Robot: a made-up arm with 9 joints. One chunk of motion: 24 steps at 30 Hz.
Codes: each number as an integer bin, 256 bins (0 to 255) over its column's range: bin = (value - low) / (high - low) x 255, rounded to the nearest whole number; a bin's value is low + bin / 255 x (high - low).
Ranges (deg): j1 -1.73..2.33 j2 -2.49..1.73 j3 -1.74..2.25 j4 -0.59..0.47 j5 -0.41..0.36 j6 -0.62..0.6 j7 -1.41..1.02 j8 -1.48..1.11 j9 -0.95..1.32
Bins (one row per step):
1: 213 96 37 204 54 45 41 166 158
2: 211 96 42 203 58 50 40 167 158
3: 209 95 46 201 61 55 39 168 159
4: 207 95 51 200 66 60 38 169 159
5: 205 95 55 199 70 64 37 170 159
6: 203 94 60 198 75 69 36 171 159
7: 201 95 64 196 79 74 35 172 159
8: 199 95 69 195 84 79 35 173 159
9: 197 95 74 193 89 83 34 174 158
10: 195 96 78 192 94 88 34 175 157
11: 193 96 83 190 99 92 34 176 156
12: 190 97 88 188 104 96 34 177 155
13: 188 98 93 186 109 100 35 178 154
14: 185 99 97 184 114 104 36 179 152
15: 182 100 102 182 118 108 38 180 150
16: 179 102 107 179 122 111 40 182 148
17: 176 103 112 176 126 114 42 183 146
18: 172 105 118 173 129 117 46 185 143
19: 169 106 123 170 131 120 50 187 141
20: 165 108 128 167 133 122 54 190 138
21: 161 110 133 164 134 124 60 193 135
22: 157 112 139 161 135 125 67 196 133
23: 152 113 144 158 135 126 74 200 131
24: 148 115 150 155 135 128 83 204 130
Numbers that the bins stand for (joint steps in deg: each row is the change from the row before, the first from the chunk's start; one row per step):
1: 1.661 -0.901 -1.161 0.258 -0.247 -0.405 -1.019 0.206 0.457
2: 1.629 -0.901 -1.083 0.254 -0.235 -0.381 -1.029 0.216 0.457
3: 1.598 -0.918 -1.020 0.246 -0.226 -0.357 -1.038 0.226 0.465
4: 1.566 -0.918 -0.942 0.241 -0.211 -0.333 -1.048 0.237 0.465
5: 1.534 -0.918 -0.879 0.237 -0.199 -0.314 -1.057 0.247 0.465
6: 1.502 -0.934 -0.801 0.233 -0.184 -0.290 -1.067 0.257 0.465
7: 1.470 -0.918 -0.739 0.225 -0.171 -0.266 -1.076 0.267 0.465
8: 1.438 -0.918 -0.660 0.221 -0.156 -0.242 -1.076 0.277 0.465
9: 1.407 -0.918 -0.582 0.212 -0.141 -0.223 -1.086 0.287 0.457
10: 1.375 -0.901 -0.520 0.208 -0.126 -0.199 -1.086 0.297 0.448
11: 1.343 -0.901 -0.441 0.200 -0.111 -0.180 -1.086 0.308 0.439
12: 1.295 -0.885 -0.363 0.191 -0.096 -0.161 -1.086 0.318 0.430
13: 1.263 -0.868 -0.285 0.183 -0.081 -0.142 -1.076 0.328 0.421
14: 1.215 -0.852 -0.222 0.175 -0.066 -0.122 -1.067 0.338 0.403
15: 1.168 -0.835 -0.144 0.167 -0.054 -0.103 -1.048 0.348 0.385
16: 1.120 -0.802 -0.066 0.154 -0.042 -0.089 -1.029 0.369 0.367
17: 1.072 -0.785 0.012 0.142 -0.030 -0.075 -1.010 0.379 0.350
18: 1.009 -0.752 0.106 0.129 -0.020 -0.060 -0.972 0.399 0.323
19: 0.961 -0.736 0.185 0.117 -0.014 -0.046 -0.934 0.419 0.305
20: 0.897 -0.703 0.263 0.104 -0.008 -0.036 -0.895 0.450 0.278
21: 0.833 -0.670 0.341 0.092 -0.005 -0.027 -0.838 0.480 0.252
22: 0.770 -0.637 0.435 0.079 -0.002 -0.022 -0.772 0.511 0.234
23: 0.690 -0.620 0.513 0.067 -0.002 -0.017 -0.705 0.551 0.216
24: 0.626 -0.587 0.607 0.054 -0.002 -0.008 -0.619 0.592 0.207

